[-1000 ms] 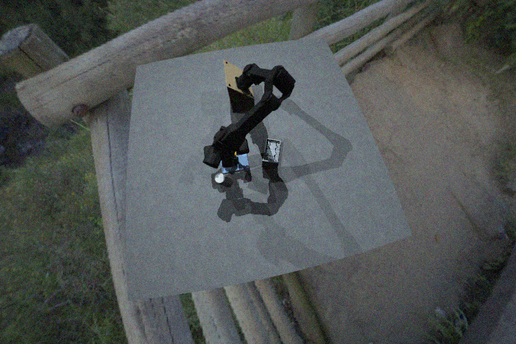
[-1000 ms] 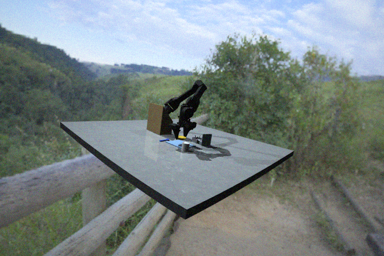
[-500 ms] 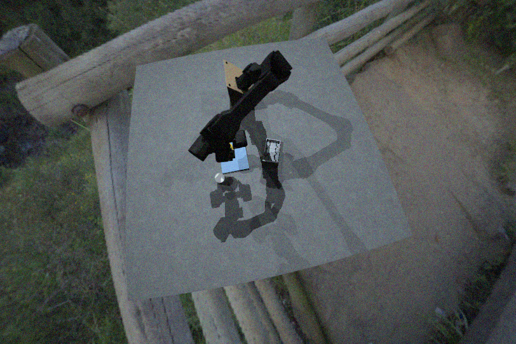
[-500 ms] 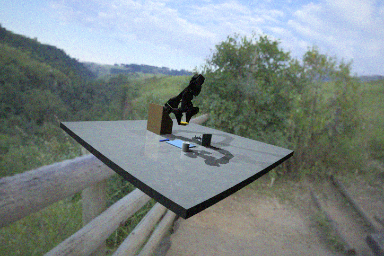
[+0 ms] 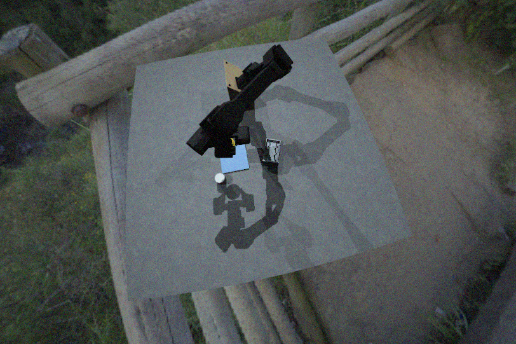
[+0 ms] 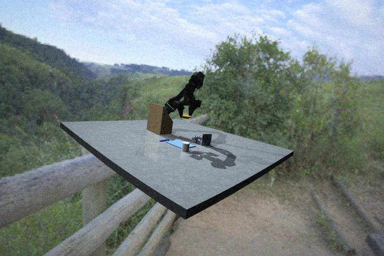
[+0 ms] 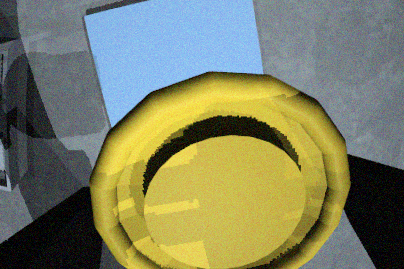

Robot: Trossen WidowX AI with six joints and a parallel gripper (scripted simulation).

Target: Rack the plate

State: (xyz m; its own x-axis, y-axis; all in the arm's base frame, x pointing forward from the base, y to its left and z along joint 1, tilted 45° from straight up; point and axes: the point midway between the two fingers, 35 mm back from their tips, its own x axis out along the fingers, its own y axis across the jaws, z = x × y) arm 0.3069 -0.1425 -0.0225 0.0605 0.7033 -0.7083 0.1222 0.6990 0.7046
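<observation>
My gripper tip is 190 mm to the right of the dish rack, 160 mm above it and 10 mm short of it. Also, from my gripper tip: yellow plate 10 mm above; white cup 160 mm below, 90 mm ahead, 70 mm to the right; light blue mat 180 mm below, 10 mm to the left, 10 mm behind.
</observation>
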